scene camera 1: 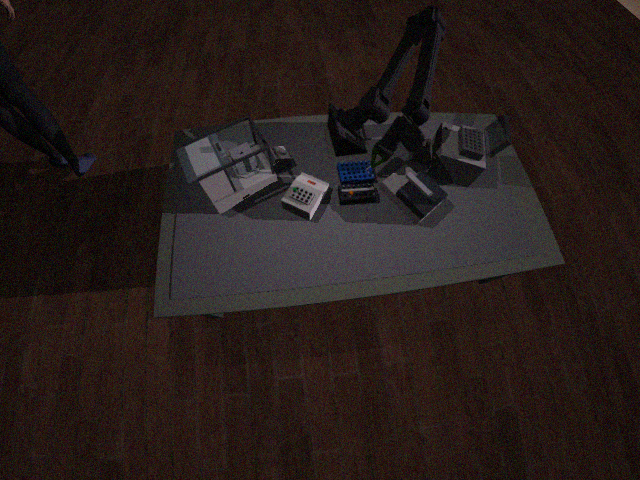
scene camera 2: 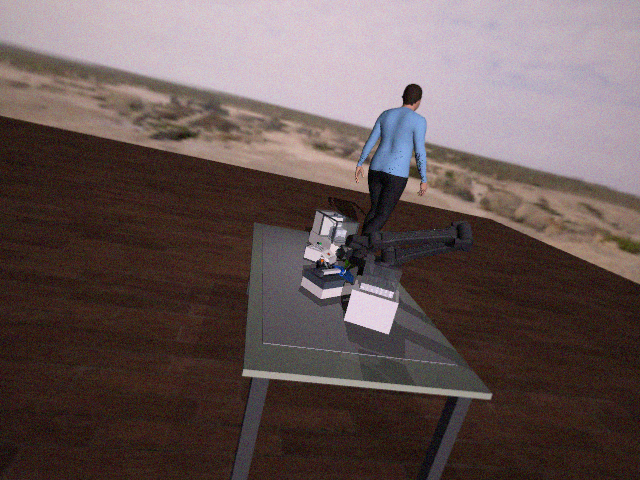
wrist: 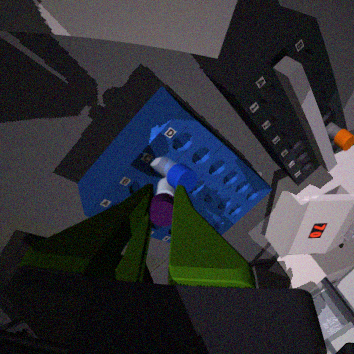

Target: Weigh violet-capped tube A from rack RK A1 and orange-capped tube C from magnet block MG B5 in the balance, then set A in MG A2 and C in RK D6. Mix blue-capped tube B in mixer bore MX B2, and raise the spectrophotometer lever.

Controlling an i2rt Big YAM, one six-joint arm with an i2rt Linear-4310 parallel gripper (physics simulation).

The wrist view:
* gripper: 165, 194
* glass-box balance: 318, 273
